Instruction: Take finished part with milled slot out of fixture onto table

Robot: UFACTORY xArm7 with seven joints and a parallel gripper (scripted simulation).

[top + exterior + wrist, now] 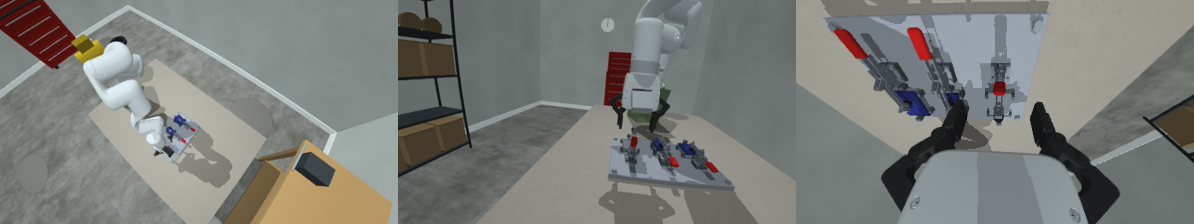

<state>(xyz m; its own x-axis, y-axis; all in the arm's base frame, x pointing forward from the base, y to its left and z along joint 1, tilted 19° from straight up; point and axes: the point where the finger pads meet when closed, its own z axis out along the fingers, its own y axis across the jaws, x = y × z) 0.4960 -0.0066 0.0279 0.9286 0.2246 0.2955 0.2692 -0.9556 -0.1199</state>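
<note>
The finished grey part is 100 mm behind my hand, 30 mm to the right of it and 100 mm below it. The rest, counted from my hand: grey fixture plate (60 mm behind, 100 mm to the left, 120 mm below).
</note>
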